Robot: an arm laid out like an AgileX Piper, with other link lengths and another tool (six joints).
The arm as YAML. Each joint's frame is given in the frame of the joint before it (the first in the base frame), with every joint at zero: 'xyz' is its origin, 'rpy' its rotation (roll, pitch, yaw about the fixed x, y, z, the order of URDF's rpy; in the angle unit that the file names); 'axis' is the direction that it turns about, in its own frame. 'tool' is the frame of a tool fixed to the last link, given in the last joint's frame.
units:
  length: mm
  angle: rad
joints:
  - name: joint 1
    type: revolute
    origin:
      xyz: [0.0, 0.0, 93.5]
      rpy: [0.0, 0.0, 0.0]
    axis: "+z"
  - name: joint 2
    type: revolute
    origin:
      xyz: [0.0, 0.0, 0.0]
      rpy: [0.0, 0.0, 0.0]
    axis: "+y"
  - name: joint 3
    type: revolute
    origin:
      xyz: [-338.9, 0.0, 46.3]
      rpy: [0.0, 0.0, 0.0]
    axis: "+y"
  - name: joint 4
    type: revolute
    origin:
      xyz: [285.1, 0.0, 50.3]
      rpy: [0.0, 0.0, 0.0]
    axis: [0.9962, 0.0, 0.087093]
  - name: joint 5
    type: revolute
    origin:
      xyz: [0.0, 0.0, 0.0]
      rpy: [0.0, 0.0, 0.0]
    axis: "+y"
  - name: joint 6
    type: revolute
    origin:
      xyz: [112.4, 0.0, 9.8]
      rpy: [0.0, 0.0, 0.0]
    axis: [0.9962, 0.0, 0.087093]
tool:
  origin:
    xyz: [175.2, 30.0, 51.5]
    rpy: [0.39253, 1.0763, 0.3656]
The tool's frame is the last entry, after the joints.
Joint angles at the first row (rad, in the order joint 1, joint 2, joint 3, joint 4, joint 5, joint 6):
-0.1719 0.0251 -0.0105 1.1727 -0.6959 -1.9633
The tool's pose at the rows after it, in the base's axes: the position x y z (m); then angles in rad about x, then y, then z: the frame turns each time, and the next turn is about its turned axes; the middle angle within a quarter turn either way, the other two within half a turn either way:
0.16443, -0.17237, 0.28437, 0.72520, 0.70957, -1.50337
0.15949, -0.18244, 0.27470, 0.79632, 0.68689, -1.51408
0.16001, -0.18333, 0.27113, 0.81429, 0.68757, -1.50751
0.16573, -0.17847, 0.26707, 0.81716, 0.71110, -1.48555
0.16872, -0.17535, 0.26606, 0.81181, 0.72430, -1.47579
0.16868, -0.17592, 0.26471, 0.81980, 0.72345, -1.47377
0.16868, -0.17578, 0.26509, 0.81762, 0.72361, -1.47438
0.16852, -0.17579, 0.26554, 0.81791, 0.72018, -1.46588
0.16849, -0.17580, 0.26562, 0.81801, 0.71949, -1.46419
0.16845, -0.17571, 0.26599, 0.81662, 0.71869, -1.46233
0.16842, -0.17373, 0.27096, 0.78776, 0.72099, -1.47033
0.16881, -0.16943, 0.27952, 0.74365, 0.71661, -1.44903
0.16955, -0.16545, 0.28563, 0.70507, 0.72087, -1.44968
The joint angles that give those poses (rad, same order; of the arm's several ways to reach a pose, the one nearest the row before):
-0.1719 0.0251 -0.0105 1.2250 -0.7091 -2.0120
-0.1719 0.0251 -0.0105 1.2979 -0.7340 -2.0247
-0.1719 0.0251 -0.0105 1.3205 -0.7315 -2.0247
-0.1719 0.0250 -0.0105 1.3387 -0.7033 -2.0248
-0.1719 0.0250 -0.0105 1.3407 -0.6882 -2.0254
-0.1719 0.0251 -0.0105 1.3501 -0.6885 -2.0253
-0.1719 0.0251 -0.0105 1.3474 -0.6885 -2.0252
-0.1719 0.0250 -0.0105 1.3473 -0.6885 -2.0159
-0.1718 0.0251 -0.0105 1.3473 -0.6885 -2.0140
-0.1718 0.0251 -0.0105 1.3454 -0.6886 -2.0114
-0.1719 0.0250 -0.0105 1.3107 -0.6885 -2.0114
-0.1718 0.0251 -0.0105 1.2581 -0.6839 -1.9776
-0.1718 0.0251 -0.0105 1.2135 -0.6800 -1.9701

